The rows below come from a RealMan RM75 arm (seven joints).
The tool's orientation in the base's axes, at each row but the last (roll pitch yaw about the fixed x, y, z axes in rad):
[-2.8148, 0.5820, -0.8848]
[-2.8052, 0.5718, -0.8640]
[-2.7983, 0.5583, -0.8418]
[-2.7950, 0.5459, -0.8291]
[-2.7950, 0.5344, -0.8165]
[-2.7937, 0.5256, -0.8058]
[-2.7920, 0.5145, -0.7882]
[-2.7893, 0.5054, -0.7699]
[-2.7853, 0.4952, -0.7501]
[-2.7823, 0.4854, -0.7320]
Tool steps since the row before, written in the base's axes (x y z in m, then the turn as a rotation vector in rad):
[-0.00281, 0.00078, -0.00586, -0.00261, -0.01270, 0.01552]
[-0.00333, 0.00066, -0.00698, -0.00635, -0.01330, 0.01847]
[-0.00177, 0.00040, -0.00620, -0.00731, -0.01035, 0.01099]
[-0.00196, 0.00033, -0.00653, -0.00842, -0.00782, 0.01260]
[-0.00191, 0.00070, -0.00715, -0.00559, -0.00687, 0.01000]
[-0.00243, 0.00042, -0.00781, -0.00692, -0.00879, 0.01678]
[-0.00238, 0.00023, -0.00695, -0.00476, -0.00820, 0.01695]
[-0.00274, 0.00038, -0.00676, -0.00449, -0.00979, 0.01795]
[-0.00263, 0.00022, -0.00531, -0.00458, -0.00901, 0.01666]
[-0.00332, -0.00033, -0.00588, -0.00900, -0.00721, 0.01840]
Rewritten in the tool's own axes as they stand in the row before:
[0.00123, 0.00358, 0.00534, -0.00170, 0.00393, -0.01976]
[0.00154, 0.00440, 0.00621, -0.00496, 0.00651, -0.02217]
[0.00203, 0.00303, 0.00533, -0.00340, 0.00798, -0.01435]
[0.00205, 0.00332, 0.00560, -0.00648, 0.00714, -0.01407]
[0.00208, 0.00326, 0.00635, -0.00408, 0.00513, -0.01164]
[0.00220, 0.00402, 0.00679, -0.00708, 0.00520, -0.01815]
[0.00182, 0.00382, 0.00601, -0.00620, 0.00314, -0.01814]
[0.00132, 0.00395, 0.00600, -0.00555, 0.00351, -0.01988]
[0.00070, 0.00350, 0.00473, -0.00546, 0.00353, -0.01837]
[0.00075, 0.00450, 0.00498, -0.01024, 0.00524, -0.01842]

